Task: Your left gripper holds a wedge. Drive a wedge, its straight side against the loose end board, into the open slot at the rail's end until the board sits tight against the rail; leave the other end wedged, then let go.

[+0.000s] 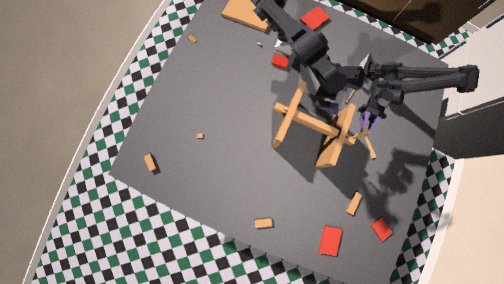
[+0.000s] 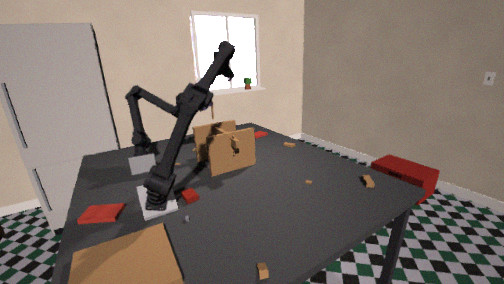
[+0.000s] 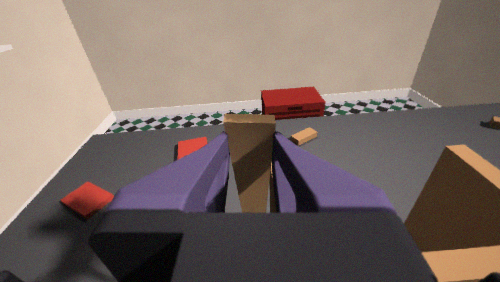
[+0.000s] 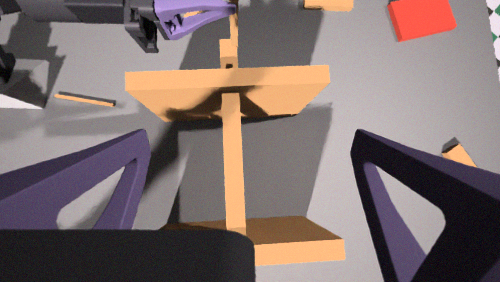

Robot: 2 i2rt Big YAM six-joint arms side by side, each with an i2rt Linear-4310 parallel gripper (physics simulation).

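Where they show: left gripper, fingertip midpoint: (image 1: 364,133) (image 2: 212,103) (image 3: 250,140); right gripper, fingertip midpoint: (image 1: 340,102) (image 2: 219,83) (image 4: 250,141); left arm's base, link origin: (image 1: 369,71); right arm's base, link origin: (image 2: 157,197).
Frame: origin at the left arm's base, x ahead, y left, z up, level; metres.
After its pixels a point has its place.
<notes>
My left gripper (image 1: 369,127) @(x 0.472, y -0.157, z 0.308 m) (image 3: 250,140) @(x 0.472, y -0.157, z 0.308 m) is shut on a tapered wooden wedge (image 1: 361,134) @(x 0.474, y -0.159, z 0.286 m) (image 2: 212,111) @(x 0.466, y -0.161, z 0.252 m) (image 3: 248,145) @(x 0.465, y -0.154, z 0.309 m), held above the table near the outer end of the rail (image 1: 314,123) @(x 0.430, y -0.328, z 0.154 m) (image 4: 233,160) @(x 0.426, y -0.311, z 0.154 m). The loose end board (image 1: 345,122) @(x 0.401, y -0.189, z 0.174 m) (image 4: 175,79) @(x 0.376, y -0.176, z 0.175 m) stands upright around the rail. The open slot (image 4: 229,65) @(x 0.461, y -0.161, z 0.138 m) shows as a dark hole in the rail stub just outside that board. The other end board (image 1: 291,114) @(x 0.417, y -0.441, z 0.175 m) (image 2: 220,161) @(x 0.305, y -0.433, z 0.017 m) stands at the opposite end, with wood through the rail (image 2: 234,144) @(x 0.367, y -0.498, z 0.120 m) there. My right gripper (image 4: 250,141) @(x 0.431, y -0.320, z 0.450 m) is open above the rail.
A thin wooden piece (image 1: 370,147) @(x 0.436, y 0.067, z -0.055 m) lies beyond the rail's outer end and another (image 1: 350,96) @(x 0.161, y -0.085, z -0.056 m) (image 4: 85,99) @(x 0.150, y -0.080, z -0.055 m) lies beside the frame. Several small wooden blocks (image 1: 354,203) @(x 0.757, y 0.010, z -0.045 m) and red blocks (image 1: 330,241) @(x 0.975, y -0.087, z -0.046 m) (image 1: 381,229) @(x 0.875, y 0.199, z -0.050 m) lie on the dark table (image 1: 225,175) @(x 0.735, y -0.697, z -0.065 m). My right arm (image 1: 310,47) @(x 0.393, y -0.481, z 0.656 m) reaches over the frame.
</notes>
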